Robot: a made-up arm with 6 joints.
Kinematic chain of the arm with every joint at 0, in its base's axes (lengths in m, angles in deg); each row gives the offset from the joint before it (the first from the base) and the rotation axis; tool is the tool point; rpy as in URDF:
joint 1: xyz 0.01 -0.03 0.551 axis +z
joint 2: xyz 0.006 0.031 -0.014 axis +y
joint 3: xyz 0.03 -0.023 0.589 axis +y
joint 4: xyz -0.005 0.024 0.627 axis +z
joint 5: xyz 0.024 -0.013 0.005 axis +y
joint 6: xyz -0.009 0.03 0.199 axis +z
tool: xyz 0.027 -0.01 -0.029 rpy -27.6 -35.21 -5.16
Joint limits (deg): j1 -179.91..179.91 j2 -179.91..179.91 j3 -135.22..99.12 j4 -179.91..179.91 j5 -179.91..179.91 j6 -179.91..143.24
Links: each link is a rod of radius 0.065 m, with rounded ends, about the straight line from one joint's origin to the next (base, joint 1, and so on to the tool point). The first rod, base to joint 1, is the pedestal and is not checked.
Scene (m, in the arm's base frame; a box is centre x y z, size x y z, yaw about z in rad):
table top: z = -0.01
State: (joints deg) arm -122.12 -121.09 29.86 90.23 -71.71 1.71
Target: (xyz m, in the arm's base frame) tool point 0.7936 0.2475 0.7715
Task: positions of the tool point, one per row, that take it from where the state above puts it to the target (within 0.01 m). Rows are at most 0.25 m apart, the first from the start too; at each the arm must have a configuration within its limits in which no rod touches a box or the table.
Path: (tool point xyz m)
1: 0.7181 0.9333 0.3690
2: 0.8182 0.7751 0.4976
3: 0.8640 0.5957 0.6111
4: 0.8541 0.4139 0.7037
5: 0.7936 0.2475 0.7715

